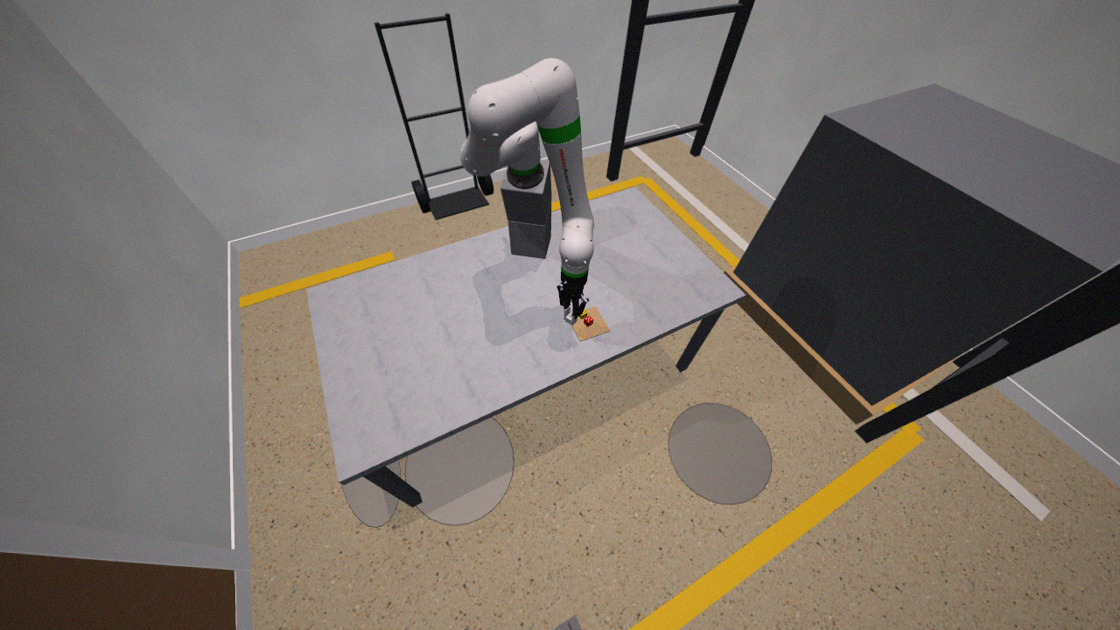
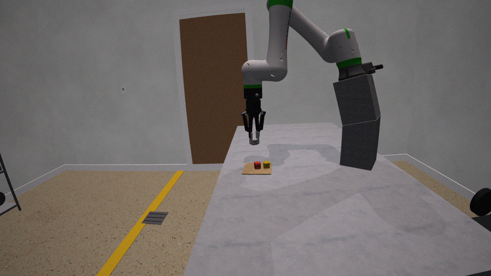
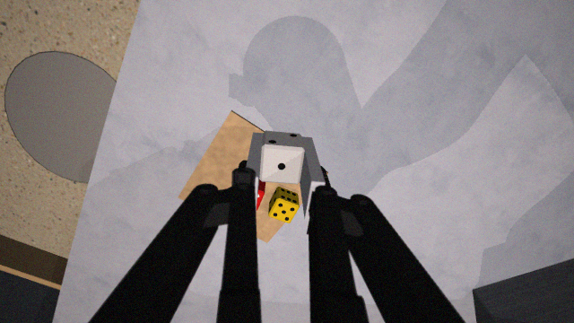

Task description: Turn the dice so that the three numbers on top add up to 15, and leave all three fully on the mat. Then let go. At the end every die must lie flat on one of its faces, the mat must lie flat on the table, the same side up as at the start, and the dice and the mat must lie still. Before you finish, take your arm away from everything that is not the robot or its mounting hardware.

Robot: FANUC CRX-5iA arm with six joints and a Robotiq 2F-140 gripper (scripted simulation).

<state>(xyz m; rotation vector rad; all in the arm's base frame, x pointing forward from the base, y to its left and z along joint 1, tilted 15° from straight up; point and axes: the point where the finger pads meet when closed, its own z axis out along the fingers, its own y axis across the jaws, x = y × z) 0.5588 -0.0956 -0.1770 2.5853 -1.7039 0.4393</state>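
My gripper is now 12 cm above the red die, 10 cm to the right of it and 1 cm past it. Round my hand: tan mat 13 cm below, 10 cm to the left, 1 cm behind; then yellow die 12 cm below, 10 cm to the left, 5 cm behind; then white die 2 cm below.
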